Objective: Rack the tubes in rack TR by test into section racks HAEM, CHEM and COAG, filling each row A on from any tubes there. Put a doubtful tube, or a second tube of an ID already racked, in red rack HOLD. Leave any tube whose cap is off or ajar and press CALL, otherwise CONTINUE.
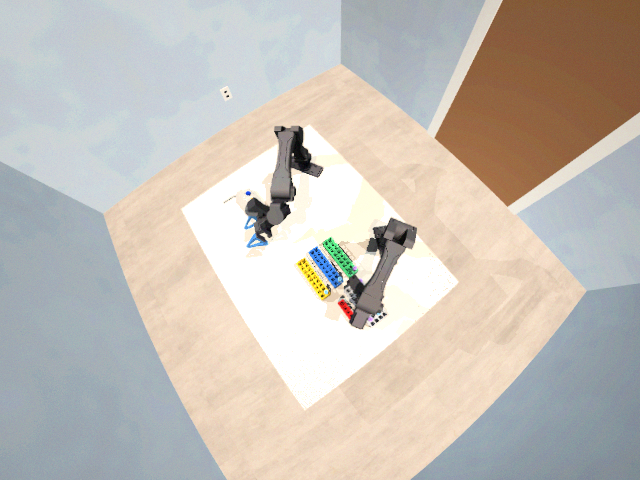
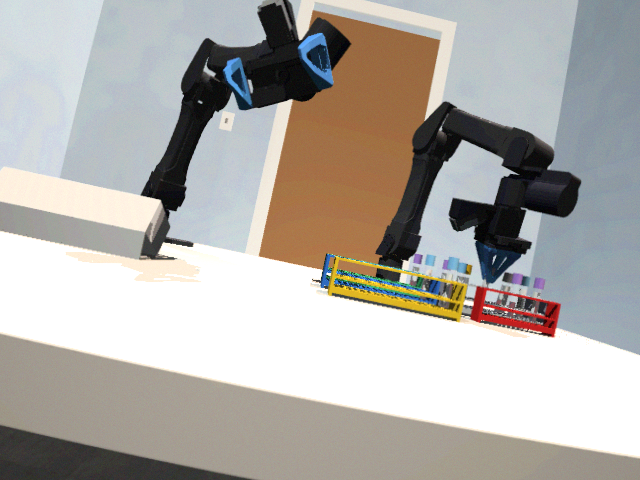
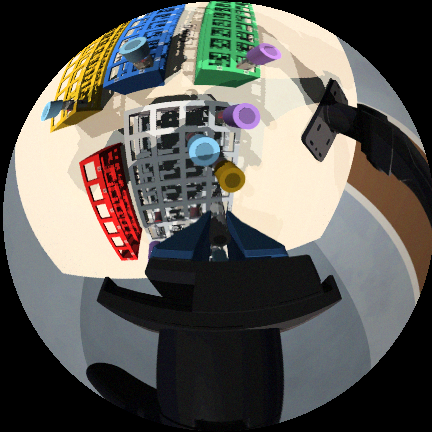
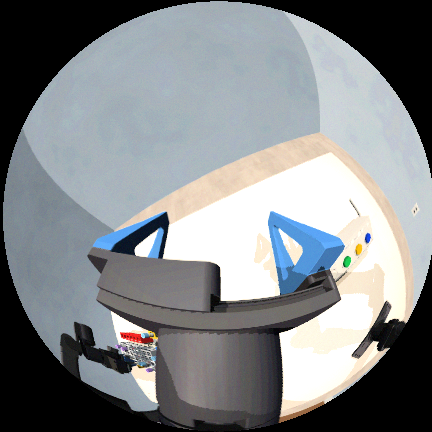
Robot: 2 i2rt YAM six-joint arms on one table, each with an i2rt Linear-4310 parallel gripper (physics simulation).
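Places are measured from the left arm's base along level axes (x ahead, y left, z up), in centimetres.
Where they show: left gripper, fingertip midpoint: [image 2: 487, 281] [image 3: 218, 216] [image 4: 135, 362]; right gripper, fingertip midpoint: [image 1: 246, 237] [image 2: 261, 65] [image 4: 217, 216]; left arm's base, origin of the base link: [image 3: 328, 114]; right arm's base, origin of the base link: [image 1: 304, 166].
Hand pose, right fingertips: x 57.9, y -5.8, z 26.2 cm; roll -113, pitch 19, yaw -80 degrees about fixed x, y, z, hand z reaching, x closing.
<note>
Things, the pixels of their top centre, and the offset from my right fingertips.
- grey rack TR, middle of its top: [image 3: 185, 212] [image 2: 494, 288] [image 4: 135, 356] [image 1: 366, 302] dx -42.6, dy +30.2, dz -20.5 cm
- light-blue-capped tube, middle of its top: [image 3: 204, 151] [image 2: 463, 263] dx -40.7, dy +23.9, dz -16.8 cm
- gold-capped tube, middle of its top: [image 3: 236, 183] [image 2: 468, 264] dx -43.4, dy +24.8, dz -16.8 cm
- grey-capped tube, middle of its top: [image 3: 230, 239] dx -45.2, dy +28.7, dz -16.3 cm
- blue rack, middle of its top: [image 2: 382, 265] [image 1: 325, 266] dx -28.3, dy +11.6, dz -20.5 cm
- green rack, middle of its top: [image 2: 375, 263] [image 1: 340, 256] dx -35.4, dy +8.3, dz -20.5 cm
- yellow rack, middle of its top: [image 2: 398, 269] [image 1: 312, 278] dx -21.9, dy +15.9, dz -20.5 cm
- white button box, middle of its top: [image 2: 89, 185] [image 4: 352, 244] [image 1: 251, 204] dx +2.5, dy -24.2, dz -17.9 cm
The grey rack TR [image 3: 160, 189] [image 1: 379, 318] holds a purple-capped tube [image 3: 243, 116], a light-blue-capped tube [image 3: 203, 150] and a gold-capped tube [image 3: 231, 179]. My left gripper [image 3: 219, 212] [image 2: 492, 278] hangs over TR's near edge, shut on a grey-capped tube [image 3: 219, 238]. The red rack HOLD [image 3: 116, 193] [image 2: 477, 305] beside TR looks empty. The blue rack [image 3: 135, 83] [image 1: 325, 267] holds a light-blue-capped tube [image 3: 135, 48]. The green rack [image 3: 225, 78] [image 1: 338, 257] holds a purple-capped tube [image 3: 264, 53]. The yellow rack [image 2: 461, 302] [image 1: 311, 277] holds a light-blue-capped tube [image 3: 50, 111]. My right gripper [image 1: 252, 233] [image 2: 277, 73] [image 4: 219, 212] is open, empty and raised high.
A white button box [image 4: 356, 250] [image 1: 242, 199] [image 2: 118, 221] with green, yellow and blue buttons lies on the table near my right arm. A brown door [image 2: 351, 143] is in the wall behind the table.
</note>
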